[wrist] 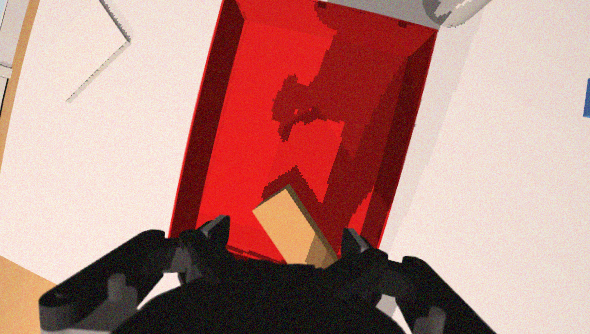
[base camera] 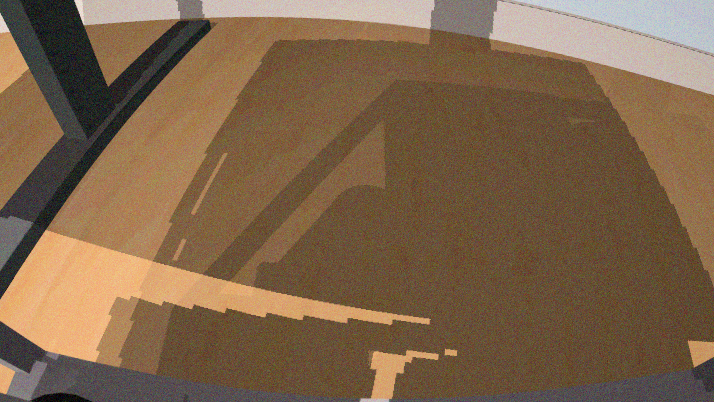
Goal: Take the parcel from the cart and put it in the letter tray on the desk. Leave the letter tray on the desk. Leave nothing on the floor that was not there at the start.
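Places are measured from the arm's base along level axes (x left, y ahead, z down), in millimetres.
Where they show: gripper, between the fingertips: (wrist: 285, 234).
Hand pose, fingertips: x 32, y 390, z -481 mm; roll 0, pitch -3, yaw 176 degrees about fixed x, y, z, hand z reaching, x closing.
After its pixels a point has its place.
The red letter tray (wrist: 255, 125) {x 110, y 483, z -326 mm} lies on the white desk top (wrist: 115, 160) {x 339, y 391, z -323 mm} in the wrist view. The tan parcel (wrist: 290, 220) {x 33, y 368, z -378 mm} is inside the tray, near its end closest to my gripper, turned at an angle to the tray's walls. The near end of the parcel is hidden behind the gripper body. My gripper (wrist: 285, 234) {x 32, y 390, z -481 mm} is open, over the near end of the tray, with its fingertips apart on either side of the parcel. The cart cannot be made out in these views.
A thin flat pale item (wrist: 75, 45) {x 438, y 570, z -333 mm} lies left of the tray. A rounded grey-white object (wrist: 452, 12) {x -134, y 676, z -354 mm} stands by the tray's far right corner. A blue item (wrist: 587, 100) {x -388, y 612, z -326 mm} shows at the right edge. In the base camera view, a dark metal leg and foot bar (base camera: 150, 82) {x 371, y 627, z 379 mm} stand on the wooden floor at left.
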